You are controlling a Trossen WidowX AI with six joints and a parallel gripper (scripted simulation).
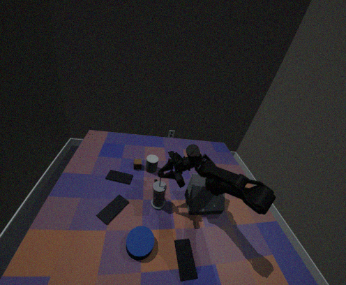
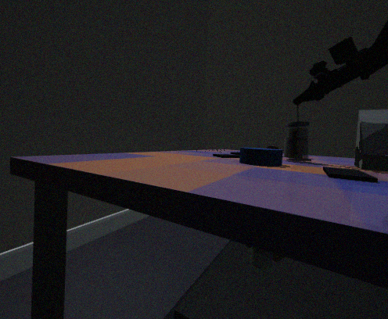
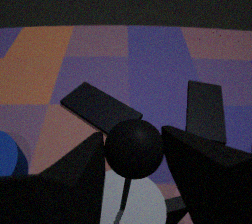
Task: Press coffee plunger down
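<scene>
Right now my gripper tip is 110 mm above the coffee press, 10 mm to the left of it and 10 mm past it. The rest, counted from my gripper tip: blue disc: 210 mm to the left, 200 mm below, 80 mm ahead.
</scene>
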